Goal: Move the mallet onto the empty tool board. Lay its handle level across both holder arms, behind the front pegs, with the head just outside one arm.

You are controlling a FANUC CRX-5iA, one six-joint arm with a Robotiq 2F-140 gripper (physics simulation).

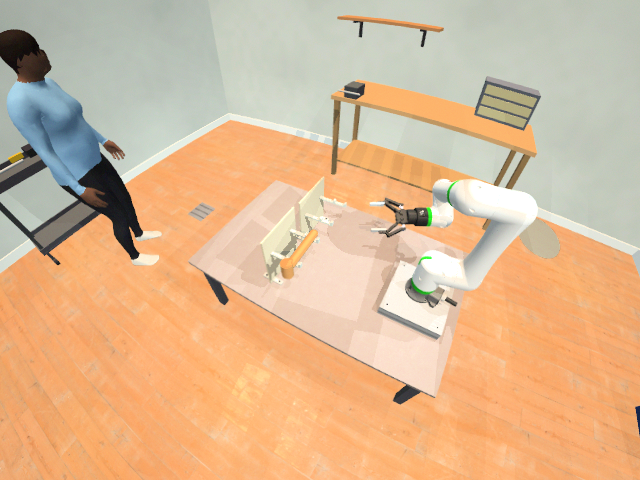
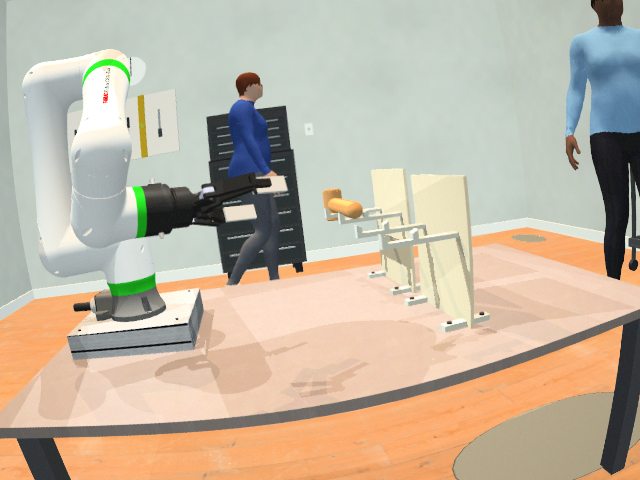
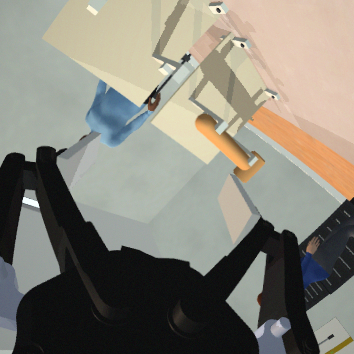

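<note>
The orange mallet (image 1: 303, 248) (image 2: 345, 206) (image 3: 222, 142) lies across the arms of the occupied tool board (image 1: 279, 233) (image 2: 390, 188) (image 3: 180, 136). Its head is at the outer end, away from the other board. The empty tool board (image 1: 312, 205) (image 2: 445, 206) (image 3: 107, 47) stands upright beside it, with two pale holder arms reaching out towards the robot's side. My gripper (image 1: 378, 217) (image 2: 256, 198) (image 3: 162, 167) is open and empty. It is above the table, apart from both boards and the mallet, with its fingers pointing roughly horizontally towards the boards' side.
The table (image 1: 330, 297) (image 2: 361, 320) carries both boards and the robot base (image 1: 413, 312) (image 2: 134, 335). A person in light blue (image 1: 56, 124) (image 2: 607, 82) stands beyond the boards. A person in dark blue (image 2: 245, 136) stands by a dark drawer cabinet (image 2: 286, 227). A workbench (image 1: 429, 111) is at the wall.
</note>
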